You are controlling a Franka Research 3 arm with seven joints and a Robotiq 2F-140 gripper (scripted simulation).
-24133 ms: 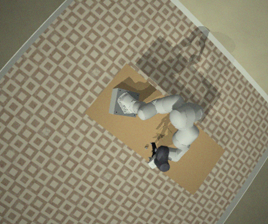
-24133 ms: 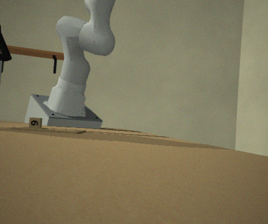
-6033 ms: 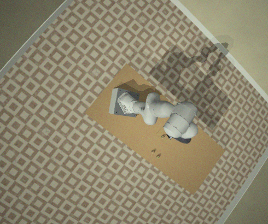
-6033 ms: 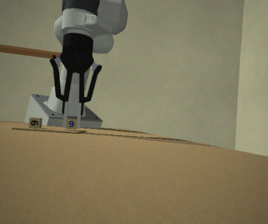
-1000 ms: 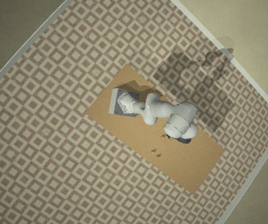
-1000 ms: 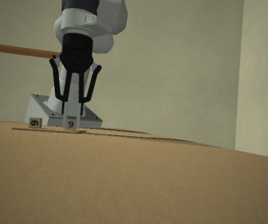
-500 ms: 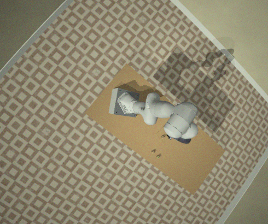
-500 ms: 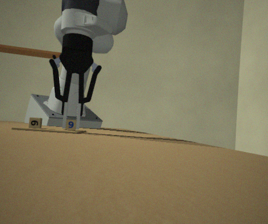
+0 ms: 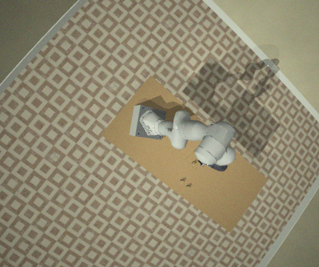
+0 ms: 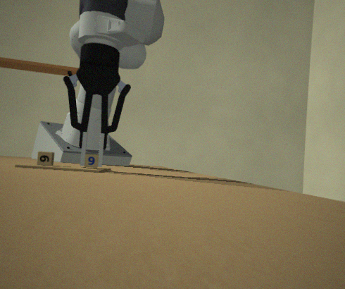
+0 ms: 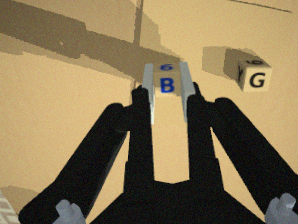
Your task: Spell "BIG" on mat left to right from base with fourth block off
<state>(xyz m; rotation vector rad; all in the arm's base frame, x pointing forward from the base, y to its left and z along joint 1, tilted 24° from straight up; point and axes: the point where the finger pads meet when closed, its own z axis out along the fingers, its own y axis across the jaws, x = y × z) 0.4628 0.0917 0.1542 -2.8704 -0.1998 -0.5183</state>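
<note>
My gripper is now 40 mm to the left of the thin mat, 40 mm above it and 10 mm short of it.
</note>
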